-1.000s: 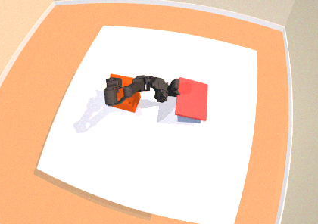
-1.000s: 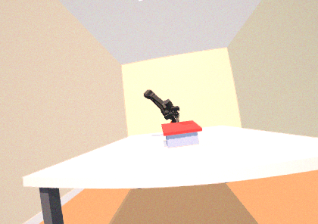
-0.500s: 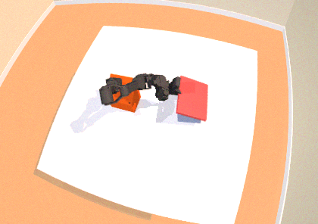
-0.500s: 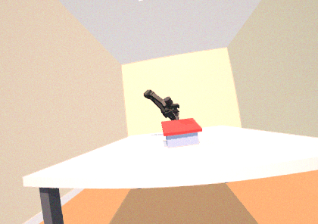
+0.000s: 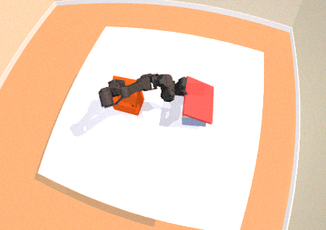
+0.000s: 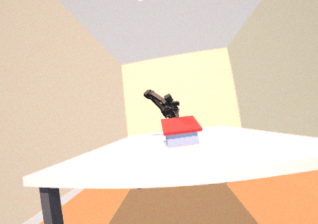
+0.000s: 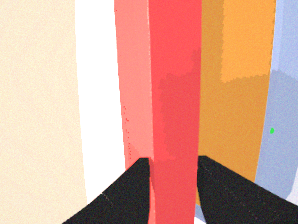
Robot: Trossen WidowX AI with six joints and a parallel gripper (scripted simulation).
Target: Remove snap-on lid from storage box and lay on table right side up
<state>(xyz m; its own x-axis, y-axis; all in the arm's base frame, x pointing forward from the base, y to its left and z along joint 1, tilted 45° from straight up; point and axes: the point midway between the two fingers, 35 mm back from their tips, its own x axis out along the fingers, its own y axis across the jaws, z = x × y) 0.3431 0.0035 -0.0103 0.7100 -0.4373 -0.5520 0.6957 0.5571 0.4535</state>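
The red lid lies 7 cm ahead of my gripper tip, 1 cm to the left of it and 4 cm below it. The rest, counted from my gripper tip: storage box: 5 cm ahead, 1 cm to the left, 12 cm below.
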